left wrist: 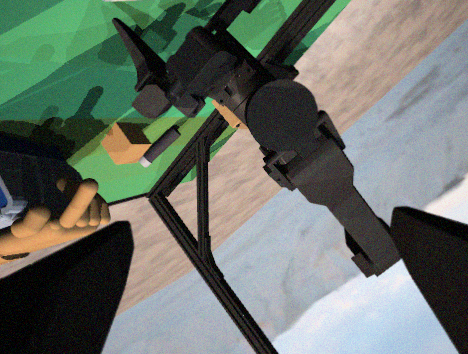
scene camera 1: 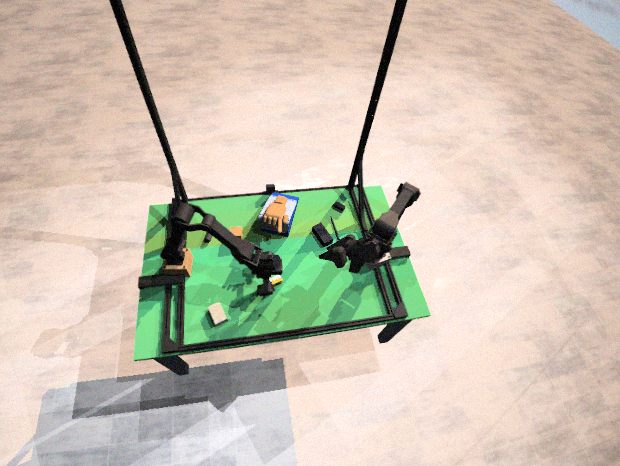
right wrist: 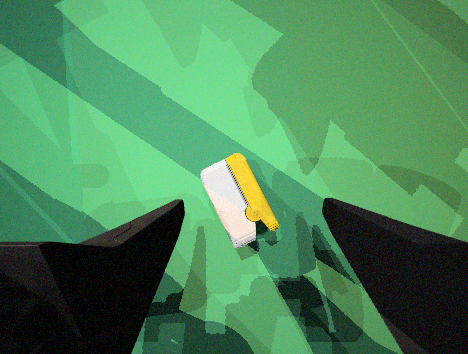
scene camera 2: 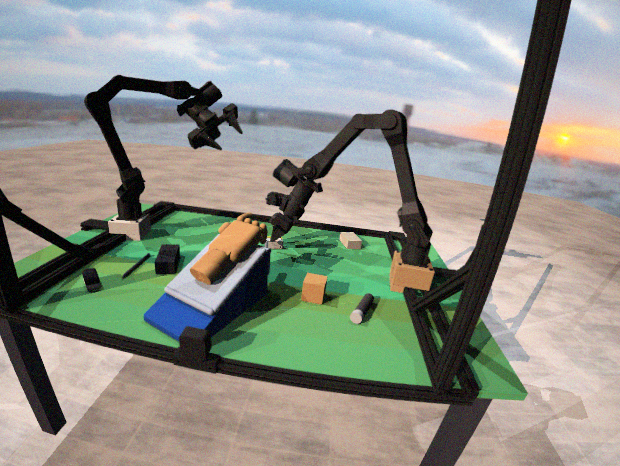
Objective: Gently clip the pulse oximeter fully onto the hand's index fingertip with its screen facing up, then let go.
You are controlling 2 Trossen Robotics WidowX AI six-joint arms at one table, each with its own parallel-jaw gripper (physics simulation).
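Frame: origin at the left arm's base, x ahead, y left, z up, level; millimetres.
Where they show: left gripper, fingertip midpoint: [left wrist: 262, 227] [scene camera 1: 322, 252] [scene camera 2: 232, 141]; right gripper, fingertip midpoint: [scene camera 1: 274, 281] [right wrist: 253, 205] [scene camera 2: 276, 236]; left arm's base at its link origin: [scene camera 2: 129, 217]; right arm's base at its link origin: [scene camera 1: 176, 258] [scene camera 2: 413, 260].
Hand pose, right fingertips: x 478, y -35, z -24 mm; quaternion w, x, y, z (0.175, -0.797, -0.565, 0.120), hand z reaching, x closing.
Note:
Things, the pixels of their top centre, and the offset from my right fingertips. "spot": a spot on its surface instead.
- white-and-yellow pulse oximeter at its top centre: [right wrist: 239, 199] [scene camera 2: 274, 238] [scene camera 1: 275, 279] dx -6, dy -7, dz -3 mm
- tan hand at a spot on its surface: [scene camera 2: 235, 243] [scene camera 1: 272, 206] spot: dx -99, dy -306, dz +104 mm
- blue wedge support at a spot on its surface: [scene camera 2: 175, 314] spot: dx -204, dy -418, dz -4 mm
- orange cube at its top centre: [left wrist: 134, 154] [scene camera 2: 315, 279] [scene camera 1: 235, 231] dx +87, dy -289, dz +15 mm
- dark cylinder at its top centre: [left wrist: 163, 152] [scene camera 2: 363, 302] dx +193, dy -349, dz -7 mm
- cream block at its top centre: [scene camera 2: 350, 236] [scene camera 1: 217, 312] dx +258, dy +52, dz -5 mm
- black box at its top centre: [scene camera 2: 167, 252] [scene camera 1: 322, 232] dx -295, dy -157, dz +1 mm
- pen at its top centre: [scene camera 2: 135, 263] dx -375, dy -184, dz -26 mm
The white-and-yellow pulse oximeter [scene camera 1: 276, 280] [scene camera 2: 274, 244] [right wrist: 225, 200] lies on its side on the green table, its white and yellow halves side by side. My right gripper [scene camera 2: 276, 238] [right wrist: 253, 205] is open and points down low over it; in the right wrist view the oximeter shows between and slightly ahead of the fingertips, untouched as far as I can tell. The tan hand [scene camera 1: 277, 206] [scene camera 2: 235, 243] rests on a sloped support, index finger [scene camera 1: 279, 224] [left wrist: 80, 202] extended. My left gripper [scene camera 2: 231, 140] [left wrist: 262, 227] is open and empty, high above the table. The oximeter's screen is not visible.
The blue wedge support [scene camera 1: 295, 204] [scene camera 2: 175, 314] stands at mid-table. An orange cube [scene camera 2: 313, 288] [left wrist: 117, 145] and dark cylinder [scene camera 2: 365, 304] [left wrist: 162, 142] lie near it. A cream block [scene camera 1: 217, 313] [scene camera 2: 350, 240], black box [scene camera 1: 322, 234] [scene camera 2: 166, 259] and pen [scene camera 2: 135, 266] are also on the table.

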